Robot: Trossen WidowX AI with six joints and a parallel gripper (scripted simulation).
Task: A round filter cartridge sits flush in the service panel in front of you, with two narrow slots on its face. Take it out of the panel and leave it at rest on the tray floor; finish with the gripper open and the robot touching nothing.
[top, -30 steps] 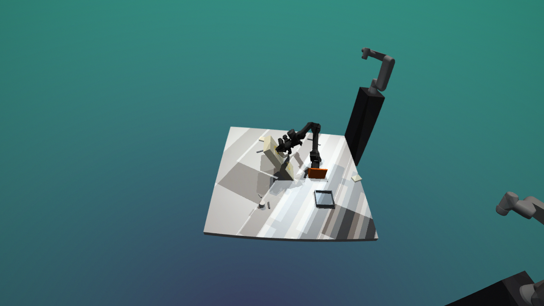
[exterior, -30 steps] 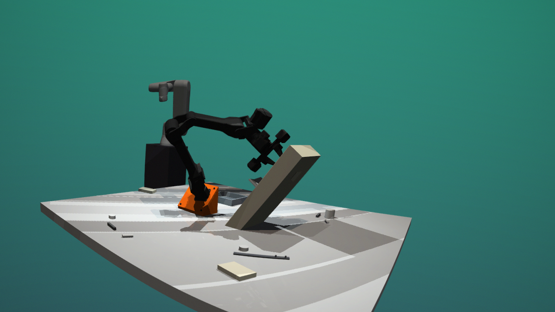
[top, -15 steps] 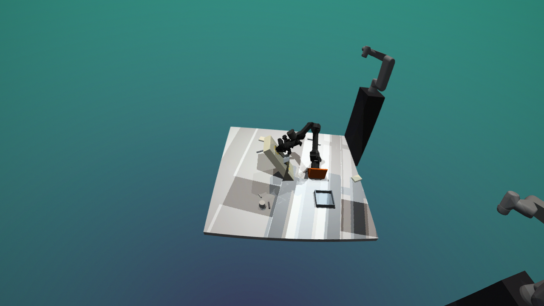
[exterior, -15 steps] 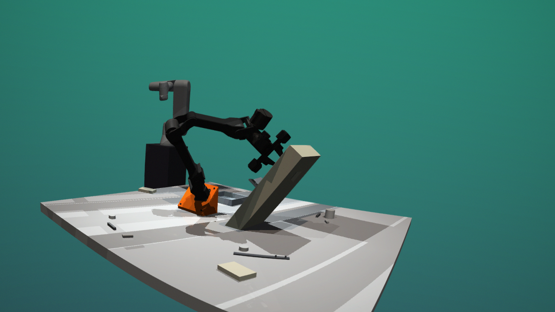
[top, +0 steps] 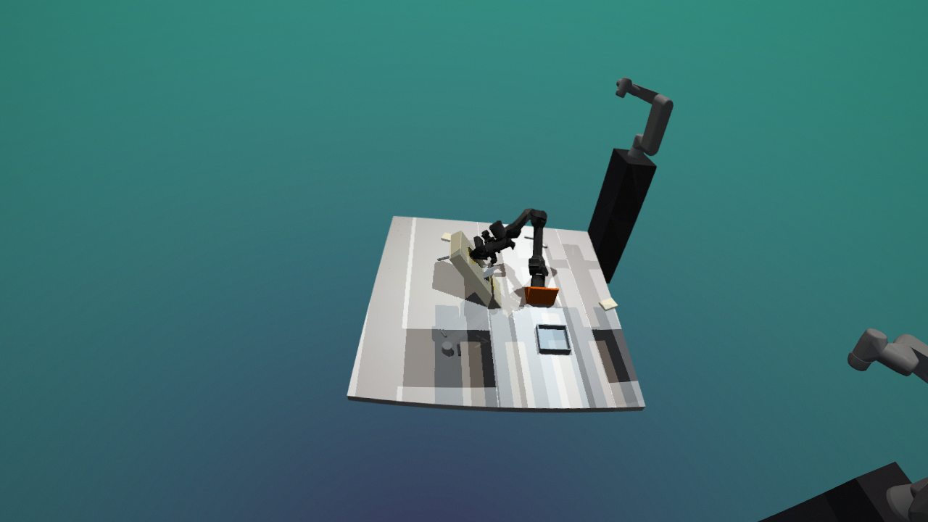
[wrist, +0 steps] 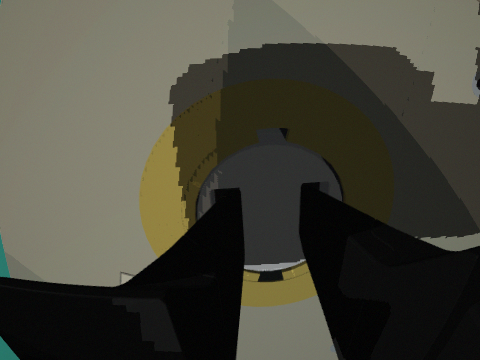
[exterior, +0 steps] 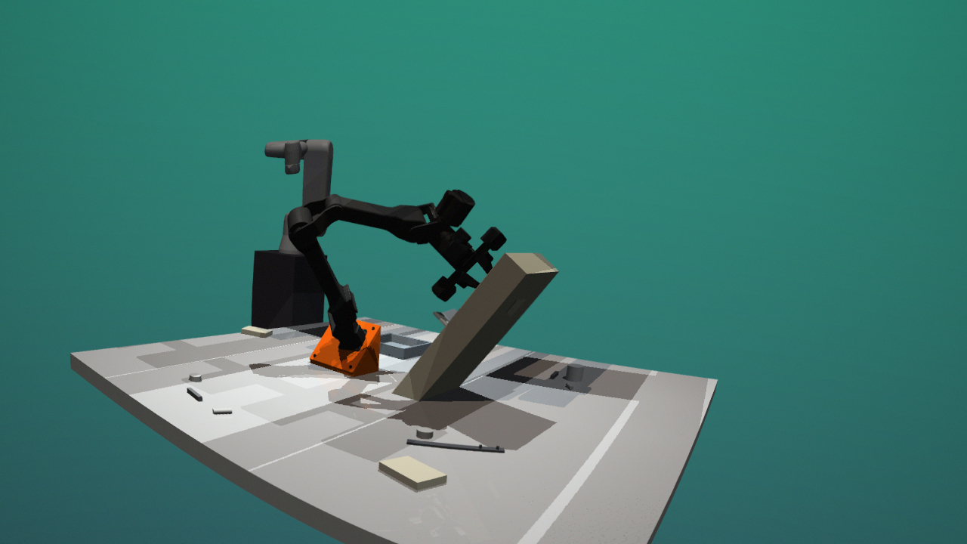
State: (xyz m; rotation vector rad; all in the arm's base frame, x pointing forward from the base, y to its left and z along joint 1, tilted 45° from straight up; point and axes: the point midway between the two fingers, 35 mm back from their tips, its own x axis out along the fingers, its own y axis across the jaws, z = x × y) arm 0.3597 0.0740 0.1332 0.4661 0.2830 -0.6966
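The grey round filter cartridge lies 1 cm below my gripper tip and 1 cm ahead of it. Also, from my gripper tip: dark tray (39 cm behind, 33 cm to the left, 24 cm below); beige service panel (8 cm below, 4 cm behind).
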